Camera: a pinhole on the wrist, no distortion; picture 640 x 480 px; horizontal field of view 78.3 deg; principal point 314.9 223.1 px. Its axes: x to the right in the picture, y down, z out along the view. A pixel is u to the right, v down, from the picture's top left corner.
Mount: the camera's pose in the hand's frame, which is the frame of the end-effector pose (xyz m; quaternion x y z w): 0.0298 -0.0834 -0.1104 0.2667 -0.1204 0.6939 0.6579
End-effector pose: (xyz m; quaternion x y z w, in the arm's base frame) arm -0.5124 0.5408 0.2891 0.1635 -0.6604 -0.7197 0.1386
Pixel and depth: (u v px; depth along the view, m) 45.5 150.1 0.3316
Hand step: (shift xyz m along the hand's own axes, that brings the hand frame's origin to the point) 0.1584 -0.4416 0.0330
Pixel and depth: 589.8 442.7 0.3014
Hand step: -0.0693 -0.0783 0.2818
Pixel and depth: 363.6 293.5 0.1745
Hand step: 0.0364 -0.1587 0.0514
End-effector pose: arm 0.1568 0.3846 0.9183 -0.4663 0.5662 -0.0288 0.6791
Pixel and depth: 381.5 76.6 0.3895
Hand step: 0.2547 -0.2139 0.2206
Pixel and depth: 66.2 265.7 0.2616
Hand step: 0.0562 -0.3624 0.0241
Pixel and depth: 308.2 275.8 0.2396
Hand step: 0.0491 -0.2144 0.0919
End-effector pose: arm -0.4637 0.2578 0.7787 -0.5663 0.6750 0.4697 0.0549
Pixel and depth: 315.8 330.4 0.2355
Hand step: 0.0168 -0.2117 0.0969
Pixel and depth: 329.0 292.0 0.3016
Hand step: 0.0421 -0.2360 0.1550
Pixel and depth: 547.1 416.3 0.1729
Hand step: -0.0158 -0.0952 0.1025
